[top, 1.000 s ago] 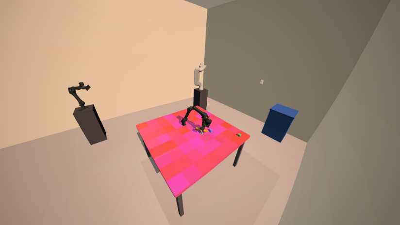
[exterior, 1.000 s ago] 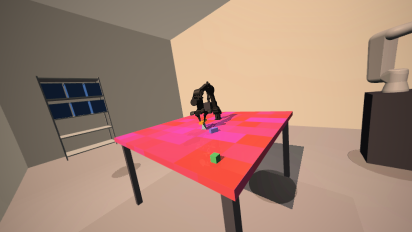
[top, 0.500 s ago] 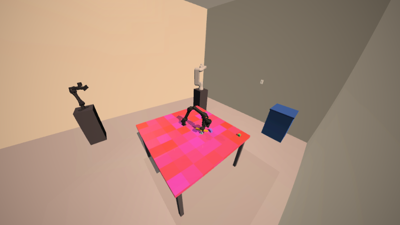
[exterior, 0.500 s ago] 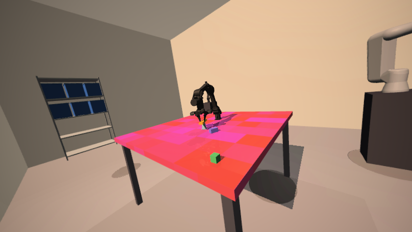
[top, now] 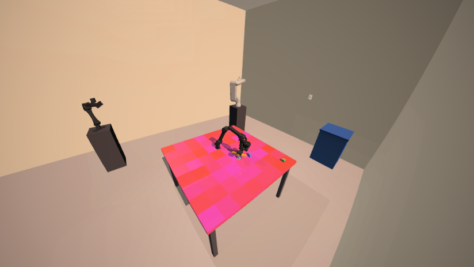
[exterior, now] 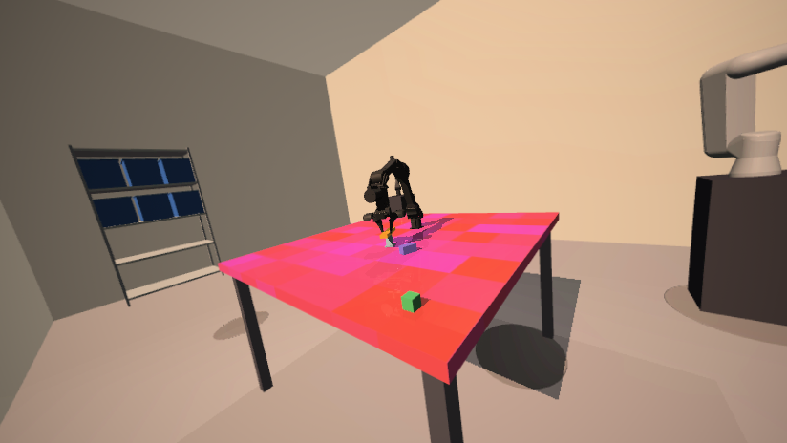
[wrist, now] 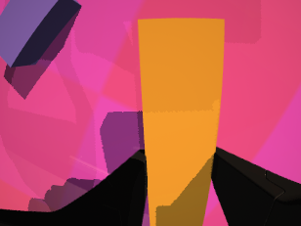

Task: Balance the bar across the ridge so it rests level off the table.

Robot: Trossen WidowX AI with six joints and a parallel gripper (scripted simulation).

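Right now the orange bar is 2 cm behind my gripper tip and 1 cm to the right of it. Also, from my gripper tip: green cube 37 cm ahead, 40 cm to the left, 5 cm below; then purple block 3 cm ahead, 13 cm to the left, 5 cm below.
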